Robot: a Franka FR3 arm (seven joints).
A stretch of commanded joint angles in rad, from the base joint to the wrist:
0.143, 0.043, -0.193, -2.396, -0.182, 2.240, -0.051
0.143, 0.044, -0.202, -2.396, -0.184, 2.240, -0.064
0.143, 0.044, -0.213, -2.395, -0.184, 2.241, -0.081
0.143, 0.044, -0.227, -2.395, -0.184, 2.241, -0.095
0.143, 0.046, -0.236, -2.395, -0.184, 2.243, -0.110
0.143, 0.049, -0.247, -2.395, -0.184, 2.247, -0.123
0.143, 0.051, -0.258, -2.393, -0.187, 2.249, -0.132
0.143, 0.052, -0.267, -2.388, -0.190, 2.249, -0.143
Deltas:
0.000, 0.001, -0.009, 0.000, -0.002, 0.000, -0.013
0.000, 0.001, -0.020, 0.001, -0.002, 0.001, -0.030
0.000, 0.001, -0.034, 0.001, -0.002, 0.001, -0.044
0.000, 0.003, -0.043, 0.001, -0.002, 0.003, -0.059
0.000, 0.006, -0.054, 0.001, -0.002, 0.007, -0.072
0.000, 0.008, -0.065, 0.003, -0.005, 0.009, -0.081
0.000, 0.009, -0.074, 0.008, -0.008, 0.009, -0.092

